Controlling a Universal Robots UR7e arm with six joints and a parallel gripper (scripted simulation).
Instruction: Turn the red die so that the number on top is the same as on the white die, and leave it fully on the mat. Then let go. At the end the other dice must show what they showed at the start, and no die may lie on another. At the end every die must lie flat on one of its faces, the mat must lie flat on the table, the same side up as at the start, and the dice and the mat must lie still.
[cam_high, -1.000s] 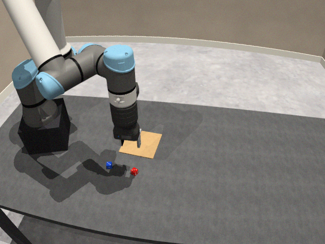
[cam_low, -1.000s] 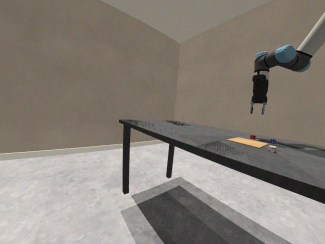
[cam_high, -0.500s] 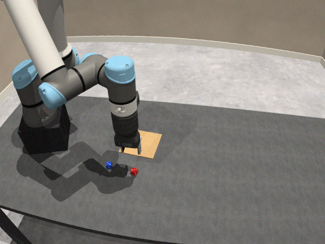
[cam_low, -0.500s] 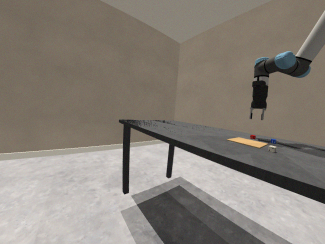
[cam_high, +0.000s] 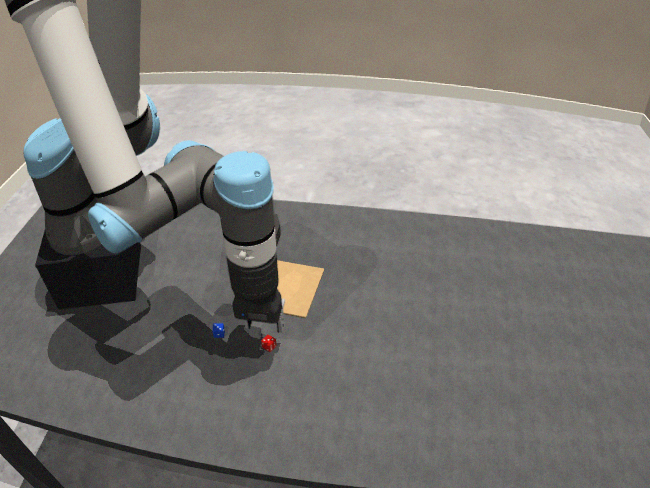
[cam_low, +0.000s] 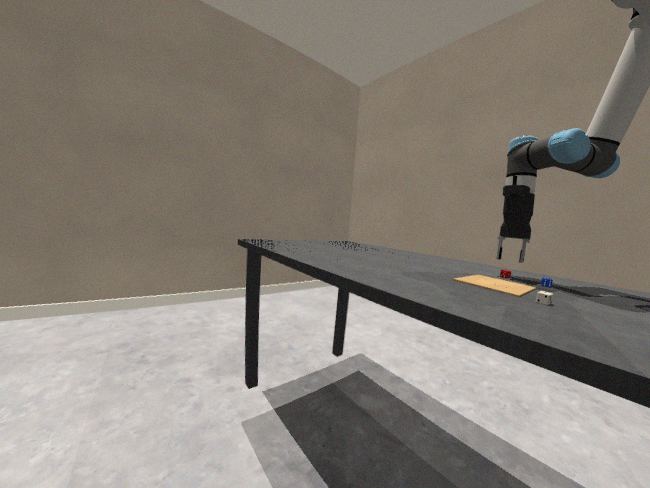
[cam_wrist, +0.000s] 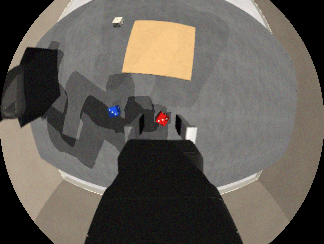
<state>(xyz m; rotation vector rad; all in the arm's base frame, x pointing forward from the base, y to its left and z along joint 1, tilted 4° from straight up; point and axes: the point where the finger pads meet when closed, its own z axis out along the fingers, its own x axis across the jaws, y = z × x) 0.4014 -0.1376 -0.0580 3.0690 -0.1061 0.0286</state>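
The red die lies 10 mm to the right of my hand and 60 mm below it. Also, from my hand: blue die 90 mm behind, 10 mm to the left, 60 mm below; white die 90 mm behind, 240 mm to the left, 60 mm below; tan mat 10 mm ahead, 150 mm to the left, 60 mm below.
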